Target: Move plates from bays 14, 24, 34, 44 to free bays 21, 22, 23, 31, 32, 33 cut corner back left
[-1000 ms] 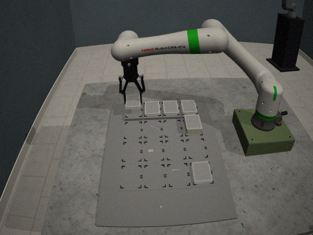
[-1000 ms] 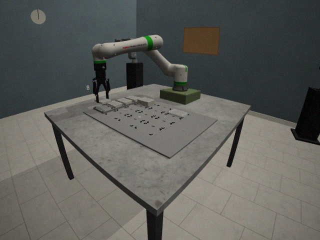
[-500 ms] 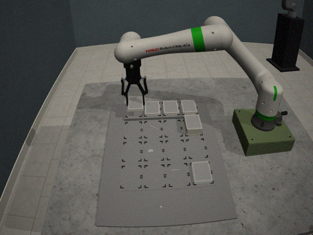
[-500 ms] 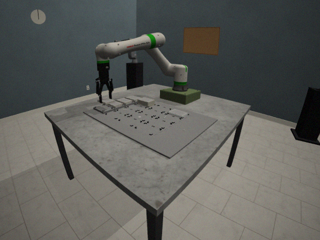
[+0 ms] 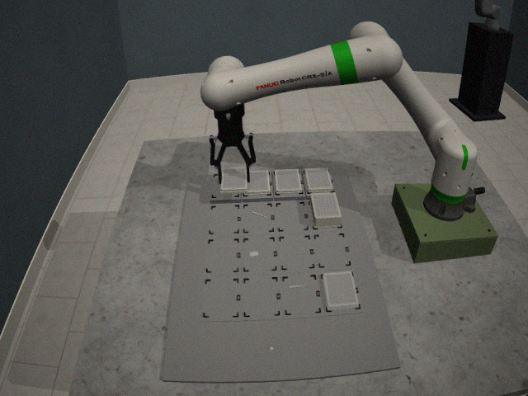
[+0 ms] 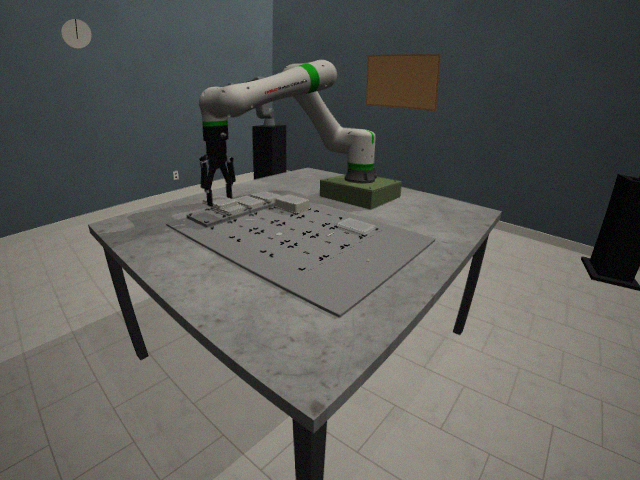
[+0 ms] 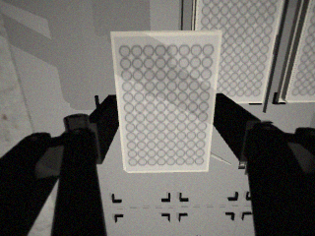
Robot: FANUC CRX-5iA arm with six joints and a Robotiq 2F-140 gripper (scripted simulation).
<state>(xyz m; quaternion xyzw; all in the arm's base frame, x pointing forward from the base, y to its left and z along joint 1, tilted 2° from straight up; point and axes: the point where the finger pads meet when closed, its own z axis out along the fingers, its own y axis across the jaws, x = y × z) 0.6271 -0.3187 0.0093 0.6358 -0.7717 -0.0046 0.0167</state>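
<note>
Right now my hand is 90 mm past the white pointed piece, 430 mm to the right of it and 90 mm above it. The rest, counted from my hand: sealed deep-well block (260 mm behind, 160 mm to the left, 80 mm below).
</note>
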